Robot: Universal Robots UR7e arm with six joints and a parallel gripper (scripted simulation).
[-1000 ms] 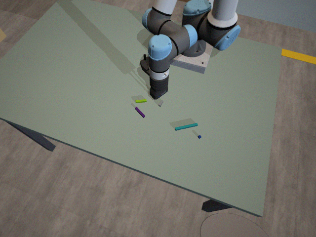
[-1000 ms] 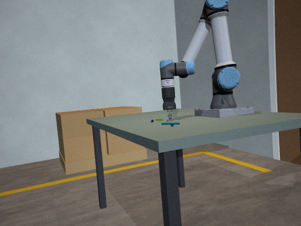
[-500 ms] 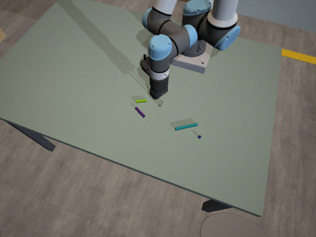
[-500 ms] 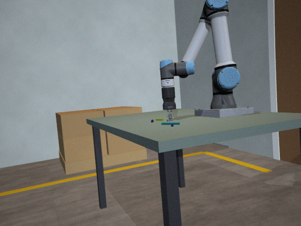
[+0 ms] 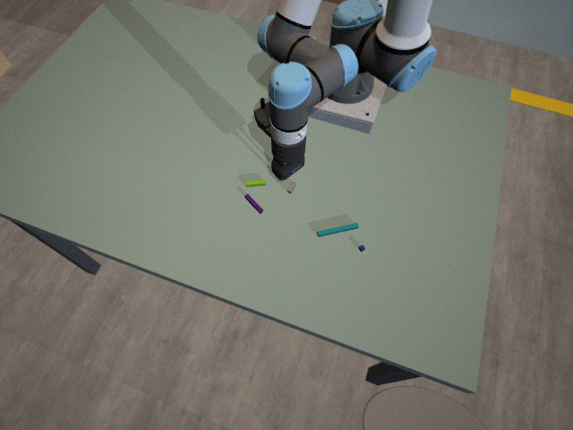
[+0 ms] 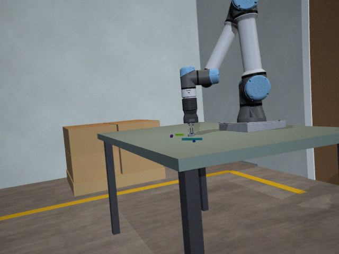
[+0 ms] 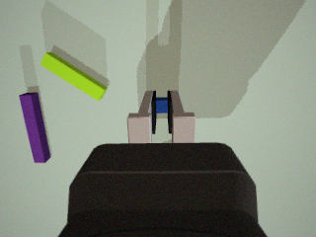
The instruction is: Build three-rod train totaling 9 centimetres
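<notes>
Now: the grey rod 2 cm ahead of my hand, 4 cm to the left of it and 1 cm below it. Also, from my hand: lime rod (5 cm ahead, 5 cm to the right, 1 cm below); purple rod (10 cm ahead, 3 cm to the right, 1 cm below); turquoise rod (8 cm ahead, 19 cm to the left, 1 cm below).
</notes>
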